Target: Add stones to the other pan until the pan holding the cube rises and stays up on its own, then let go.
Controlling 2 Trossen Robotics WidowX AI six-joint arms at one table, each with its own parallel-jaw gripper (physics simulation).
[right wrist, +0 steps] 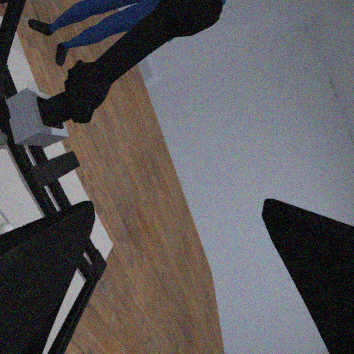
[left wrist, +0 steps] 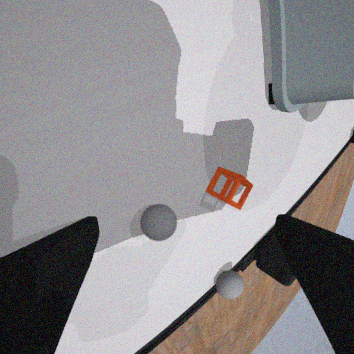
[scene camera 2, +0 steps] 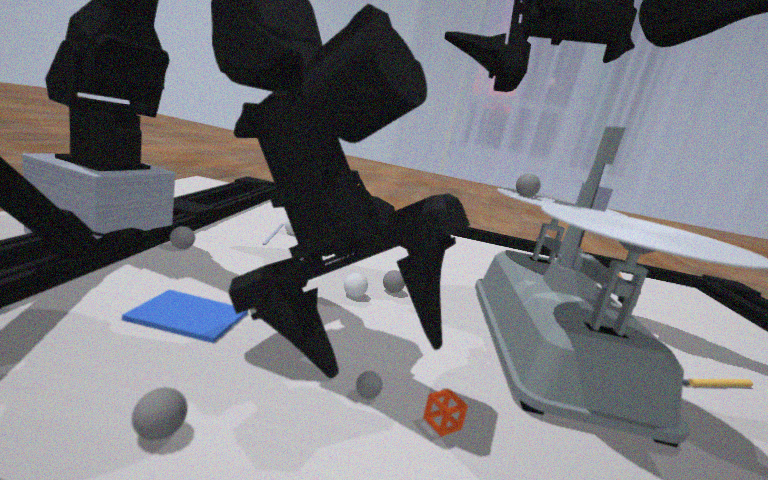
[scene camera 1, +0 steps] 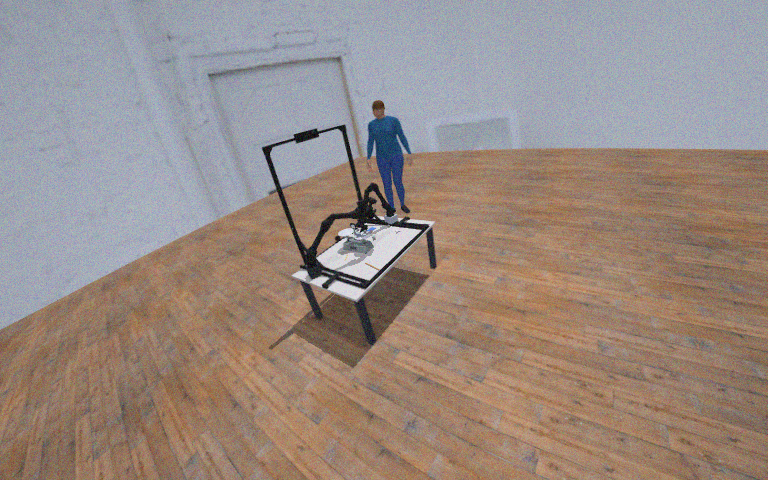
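Where they show: left gripper, fingertip midpoint: [left wrist: 188,224] [scene camera 2: 383,362]; right gripper, fingertip midpoint: [right wrist: 179,208] [scene camera 2: 450,0] [scene camera 1: 376,205]; left arm's base, origin of the base link: [right wrist: 49,113] [scene camera 2: 105,163] [scene camera 1: 390,215]; right arm's base, origin of the base link: [scene camera 1: 312,266].
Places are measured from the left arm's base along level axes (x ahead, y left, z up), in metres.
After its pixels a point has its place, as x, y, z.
The grey balance scale [scene camera 2: 572,362] @(0.525, -0.021, -0.039) [left wrist: 320,55] @(0.492, 0.002, -0.050) stands at the right in scene camera 2. Its far pan [scene camera 2: 509,194] @(0.434, 0.164, 0.056) bears a grey stone [scene camera 2: 527,185] @(0.450, 0.167, 0.071); its near pan [scene camera 2: 668,237] @(0.563, 0.012, 0.068) shows a bare top. A greyish block [scene camera 2: 603,196] @(0.529, 0.166, 0.077) shows partly behind the post; I cannot tell if it is the cube. My left gripper [scene camera 2: 385,360] @(0.395, -0.087, -0.060) [left wrist: 188,224] @(0.395, -0.087, -0.060) is open and empty, low over the table beside the scale. In the left wrist view a dark stone [left wrist: 158,222] @(0.385, -0.088, -0.071) lies below, between the fingers in the picture, and a paler stone [left wrist: 230,285] @(0.460, -0.190, -0.068) farther down. My right gripper [right wrist: 179,208] @(0.297, 0.218, 0.264) is open, empty and high above the scale.
More stones [scene camera 2: 159,413] @(0.307, -0.208, -0.065) [scene camera 2: 369,384] @(0.392, -0.102, -0.072) [scene camera 2: 355,285] @(0.306, 0.055, -0.070) [scene camera 2: 393,281] @(0.335, 0.103, -0.069) [scene camera 2: 182,237] @(0.088, 0.028, -0.069) lie about the table. An orange openwork block [scene camera 2: 445,391] @(0.444, -0.080, -0.068) [left wrist: 230,176] @(0.457, -0.085, -0.085) lies near the scale. A blue square [scene camera 2: 184,315] @(0.212, -0.093, -0.083) lies left of my left gripper. A yellow-handled tool [scene camera 2: 719,383] @(0.682, 0.152, -0.082) lies right of the scale.
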